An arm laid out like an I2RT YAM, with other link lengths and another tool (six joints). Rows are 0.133 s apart.
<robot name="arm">
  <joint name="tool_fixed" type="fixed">
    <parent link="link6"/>
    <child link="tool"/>
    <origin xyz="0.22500 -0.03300 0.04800" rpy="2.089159 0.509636 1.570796"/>
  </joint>
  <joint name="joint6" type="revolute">
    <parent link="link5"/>
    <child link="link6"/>
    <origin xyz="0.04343 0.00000 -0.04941" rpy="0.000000 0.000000 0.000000"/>
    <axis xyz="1 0 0"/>
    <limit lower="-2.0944" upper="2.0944"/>
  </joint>
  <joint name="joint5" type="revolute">
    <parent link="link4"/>
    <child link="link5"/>
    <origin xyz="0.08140 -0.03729 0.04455" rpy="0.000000 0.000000 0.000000"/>
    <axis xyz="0 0 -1"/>
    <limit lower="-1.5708" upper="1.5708"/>
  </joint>
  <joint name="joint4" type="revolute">
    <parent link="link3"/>
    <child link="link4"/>
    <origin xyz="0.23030 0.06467 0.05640" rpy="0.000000 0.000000 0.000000"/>
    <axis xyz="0 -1 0"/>
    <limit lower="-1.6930" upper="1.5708"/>
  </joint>
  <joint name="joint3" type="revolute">
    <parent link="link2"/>
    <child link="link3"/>
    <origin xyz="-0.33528 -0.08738 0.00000" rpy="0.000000 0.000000 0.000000"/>
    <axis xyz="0 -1 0"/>
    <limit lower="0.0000" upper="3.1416"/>
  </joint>
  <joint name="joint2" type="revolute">
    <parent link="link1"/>
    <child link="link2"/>
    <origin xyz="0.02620 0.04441 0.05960" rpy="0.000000 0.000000 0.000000"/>
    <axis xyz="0 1 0"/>
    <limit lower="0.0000" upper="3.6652"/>
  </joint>
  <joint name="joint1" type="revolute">
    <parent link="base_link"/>
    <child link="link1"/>
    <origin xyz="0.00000 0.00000 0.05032" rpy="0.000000 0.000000 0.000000"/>
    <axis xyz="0 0 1"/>
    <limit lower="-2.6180" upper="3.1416"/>
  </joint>
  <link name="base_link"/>
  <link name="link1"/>
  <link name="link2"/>
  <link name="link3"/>
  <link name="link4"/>
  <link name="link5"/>
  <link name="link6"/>
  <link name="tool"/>
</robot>
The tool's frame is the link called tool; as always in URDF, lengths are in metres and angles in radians.
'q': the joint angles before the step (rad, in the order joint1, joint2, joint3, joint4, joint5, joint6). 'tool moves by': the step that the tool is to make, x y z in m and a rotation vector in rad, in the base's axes. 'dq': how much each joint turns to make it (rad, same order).
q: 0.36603, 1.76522, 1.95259, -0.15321, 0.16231, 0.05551
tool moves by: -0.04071, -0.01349, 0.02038, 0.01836, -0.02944, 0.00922
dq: -0.00001, -0.11944, -0.10043, 0.01392, -0.00888, 0.00715
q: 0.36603, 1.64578, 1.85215, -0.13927, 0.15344, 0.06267
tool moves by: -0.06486, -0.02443, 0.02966, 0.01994, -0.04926, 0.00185
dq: 0.00000, -0.17634, -0.11613, -0.00725, -0.00175, 0.00117
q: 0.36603, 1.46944, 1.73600, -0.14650, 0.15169, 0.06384
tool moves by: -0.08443, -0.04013, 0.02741, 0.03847, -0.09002, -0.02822
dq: 0.00027, -0.22759, -0.16958, 0.04001, 0.02869, -0.00117
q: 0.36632, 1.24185, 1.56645, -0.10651, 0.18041, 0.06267
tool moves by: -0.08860, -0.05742, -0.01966, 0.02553, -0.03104, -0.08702
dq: -0.00035, -0.27797, -0.22074, -0.01724, 0.08722, -0.00828
